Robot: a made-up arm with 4 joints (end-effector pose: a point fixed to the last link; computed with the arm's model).
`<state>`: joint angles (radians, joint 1 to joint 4).
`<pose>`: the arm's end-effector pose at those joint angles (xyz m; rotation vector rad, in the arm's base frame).
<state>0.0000 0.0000 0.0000 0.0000</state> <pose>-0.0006 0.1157 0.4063 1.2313 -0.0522 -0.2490</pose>
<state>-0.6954 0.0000 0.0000 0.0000</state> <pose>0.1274 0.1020 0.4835 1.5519 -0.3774 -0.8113</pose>
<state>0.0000 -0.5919 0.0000 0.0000</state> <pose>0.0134 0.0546 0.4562 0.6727 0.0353 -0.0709</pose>
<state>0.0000 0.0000 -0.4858 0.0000</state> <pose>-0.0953 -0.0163 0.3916 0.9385 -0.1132 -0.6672</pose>
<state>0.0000 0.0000 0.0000 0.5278</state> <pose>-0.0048 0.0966 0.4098 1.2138 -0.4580 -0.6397</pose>
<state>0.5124 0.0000 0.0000 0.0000</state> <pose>-0.0833 0.0609 0.3549 0.9509 0.1698 0.1433</pose>
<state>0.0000 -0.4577 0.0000 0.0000</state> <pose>0.0090 0.0656 0.4421 0.7996 0.0162 -0.1107</pose>
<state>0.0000 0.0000 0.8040 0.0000</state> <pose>0.0208 0.3483 0.5320 1.6246 0.0587 0.5021</pose>
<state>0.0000 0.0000 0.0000 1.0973</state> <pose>-0.0196 0.0813 0.4126 1.1235 -0.9000 -1.0539</pose>
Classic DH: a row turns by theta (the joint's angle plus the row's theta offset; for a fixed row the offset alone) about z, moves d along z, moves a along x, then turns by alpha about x. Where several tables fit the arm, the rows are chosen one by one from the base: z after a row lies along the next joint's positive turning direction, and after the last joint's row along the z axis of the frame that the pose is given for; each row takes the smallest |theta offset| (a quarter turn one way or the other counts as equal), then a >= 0, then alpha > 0; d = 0 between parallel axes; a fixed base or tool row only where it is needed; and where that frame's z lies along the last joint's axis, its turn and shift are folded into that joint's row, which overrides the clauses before.
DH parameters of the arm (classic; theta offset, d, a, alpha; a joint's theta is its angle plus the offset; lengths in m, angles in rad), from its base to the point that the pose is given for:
base (fixed): -1.5307 0.5064 0.0993 0.5452
joint 1: -0.162 -0.0001 -0.2723 -2.4605
joint 2: 0.3481 -0.2998 0.0194 1.3164
joint 3: -0.8088 0.2052 -0.1488 -2.2711
joint 4: 0.9029 0.3554 -0.0371 1.7338
tool (fixed): 3.0063 -0.0087 0 0

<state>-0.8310 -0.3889 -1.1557 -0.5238</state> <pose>-0.2224 -0.0078 0.5739 0.7962 0.2483 -1.5380</pose>
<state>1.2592 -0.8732 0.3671 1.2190</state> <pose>-0.1486 -0.0385 0.3580 0.5070 -0.3774 0.8660</pose>
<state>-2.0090 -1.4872 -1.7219 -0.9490</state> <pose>-0.1463 -0.1523 1.0076 0.2990 1.0736 -2.3267</pose>
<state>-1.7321 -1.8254 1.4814 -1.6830</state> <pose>0.2734 0.1759 0.6764 1.2406 1.2538 1.7147</pose>
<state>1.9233 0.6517 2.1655 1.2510</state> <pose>-0.5700 -0.2280 0.6812 1.7008 1.9336 0.2292</pose>
